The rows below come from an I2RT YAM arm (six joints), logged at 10 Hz.
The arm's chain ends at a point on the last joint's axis. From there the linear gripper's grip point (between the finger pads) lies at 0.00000 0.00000 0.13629 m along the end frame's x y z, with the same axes.
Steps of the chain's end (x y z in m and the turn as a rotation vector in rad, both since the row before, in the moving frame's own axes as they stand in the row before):
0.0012 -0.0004 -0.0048 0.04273 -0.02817 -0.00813
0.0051 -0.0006 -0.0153 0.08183 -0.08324 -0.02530
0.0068 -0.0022 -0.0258 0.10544 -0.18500 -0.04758
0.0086 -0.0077 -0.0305 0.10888 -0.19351 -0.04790
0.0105 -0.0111 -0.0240 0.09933 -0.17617 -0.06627
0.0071 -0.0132 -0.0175 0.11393 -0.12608 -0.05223
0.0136 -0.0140 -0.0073 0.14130 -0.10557 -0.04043
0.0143 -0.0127 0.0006 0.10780 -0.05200 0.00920
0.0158 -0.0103 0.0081 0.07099 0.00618 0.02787
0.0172 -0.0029 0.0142 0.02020 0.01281 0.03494
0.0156 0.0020 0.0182 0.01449 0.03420 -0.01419
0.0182 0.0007 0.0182 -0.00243 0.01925 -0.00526
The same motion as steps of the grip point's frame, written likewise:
-0.0027 -0.0062 -0.0050 0.04273 -0.02817 -0.00813
-0.0064 -0.0116 -0.0162 0.08183 -0.08324 -0.02530
-0.0186 -0.0159 -0.0289 0.10544 -0.18500 -0.04758
-0.0179 -0.0218 -0.0338 0.10888 -0.19351 -0.04790
-0.0138 -0.0237 -0.0268 0.09933 -0.17617 -0.06627
-0.0104 -0.0282 -0.0195 0.11393 -0.12608 -0.05223
-0.0011 -0.0329 -0.0094 0.14130 -0.10557 -0.04043
0.0073 -0.0274 -0.0004 0.10780 -0.05200 0.00920
0.0168 -0.0200 0.0078 0.07099 0.00618 0.02787
0.0190 -0.0056 0.0142 0.02020 0.01281 0.03494
0.0202 0.0000 0.0181 0.01449 0.03420 -0.01419
0.0208 0.0010 0.0182 -0.00243 0.01925 -0.00526

